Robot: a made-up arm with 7 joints. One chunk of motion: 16 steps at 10 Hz.
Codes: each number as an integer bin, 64 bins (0 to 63) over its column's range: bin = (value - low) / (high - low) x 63, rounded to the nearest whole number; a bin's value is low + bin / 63 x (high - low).
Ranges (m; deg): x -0.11..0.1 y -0.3..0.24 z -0.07..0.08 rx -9..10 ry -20..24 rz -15..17
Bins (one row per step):
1: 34 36 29 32 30 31
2: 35 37 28 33 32 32
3: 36 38 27 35 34 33
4: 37 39 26 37 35 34
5: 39 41 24 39 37 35
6: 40 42 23 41 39 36
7: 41 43 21 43 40 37
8: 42 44 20 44 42 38
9: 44 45 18 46 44 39
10: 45 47 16 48 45 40
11: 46 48 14 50 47 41
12: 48 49 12 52 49 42
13: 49 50 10 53 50 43
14: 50 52 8 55 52 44
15: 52 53 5 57 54 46
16: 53 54 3 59 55 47
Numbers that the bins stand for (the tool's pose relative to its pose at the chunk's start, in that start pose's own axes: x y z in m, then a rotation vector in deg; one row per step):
1: 0.0033 0.0086 -0.0010 0.65 0.95 0.75
2: 0.0067 0.0171 -0.0033 0.95 2.35 1.25
3: 0.0100 0.0257 -0.0057 1.56 3.75 1.76
4: 0.0133 0.0343 -0.0081 2.16 4.44 2.27
5: 0.0200 0.0514 -0.0129 2.76 5.84 2.78
6: 0.0233 0.0600 -0.0152 3.37 7.24 3.29
7: 0.0267 0.0686 -0.0200 3.97 7.94 3.79
8: 0.0300 0.0771 -0.0224 4.27 9.33 4.30
9: 0.0367 0.0857 -0.0271 4.87 10.73 4.81
10: 0.0400 0.1029 -0.0319 5.48 11.43 5.32
11: 0.0433 0.1114 -0.0367 6.08 12.83 5.83
12: 0.0500 0.1200 -0.0414 6.68 14.22 6.33
13: 0.0533 0.1286 -0.0462 6.98 14.92 6.84
14: 0.0567 0.1457 -0.0510 7.59 16.32 7.35
15: 0.0633 0.1543 -0.0581 8.19 17.71 8.37
16: 0.0667 0.1629 -0.0629 8.79 18.41 8.87

